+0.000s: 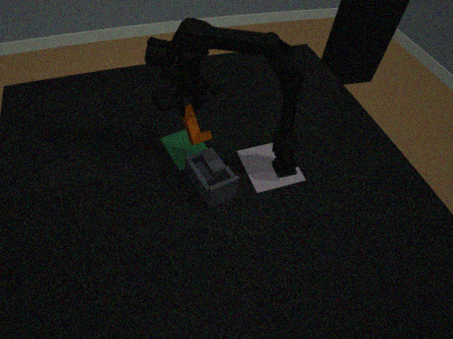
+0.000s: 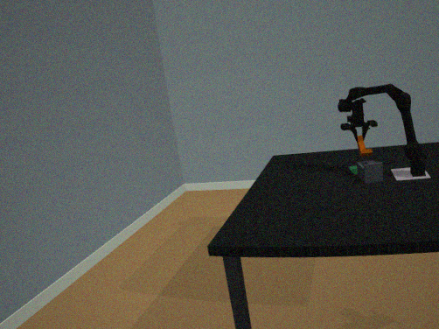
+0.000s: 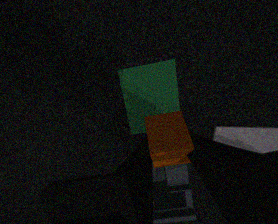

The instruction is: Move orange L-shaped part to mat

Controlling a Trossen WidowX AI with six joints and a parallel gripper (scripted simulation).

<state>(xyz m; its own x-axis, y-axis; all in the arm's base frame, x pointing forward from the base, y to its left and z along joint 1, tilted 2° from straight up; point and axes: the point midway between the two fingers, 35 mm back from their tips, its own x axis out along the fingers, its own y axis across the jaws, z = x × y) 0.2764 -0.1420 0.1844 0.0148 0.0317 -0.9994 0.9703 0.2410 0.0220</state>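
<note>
Right now the green mat is 1 cm to the right of my gripper tip and 17 cm below it. From my gripper tip the other things lie so: orange L-shaped part: 2 cm behind, 3 cm to the left, 3 cm below.
</note>
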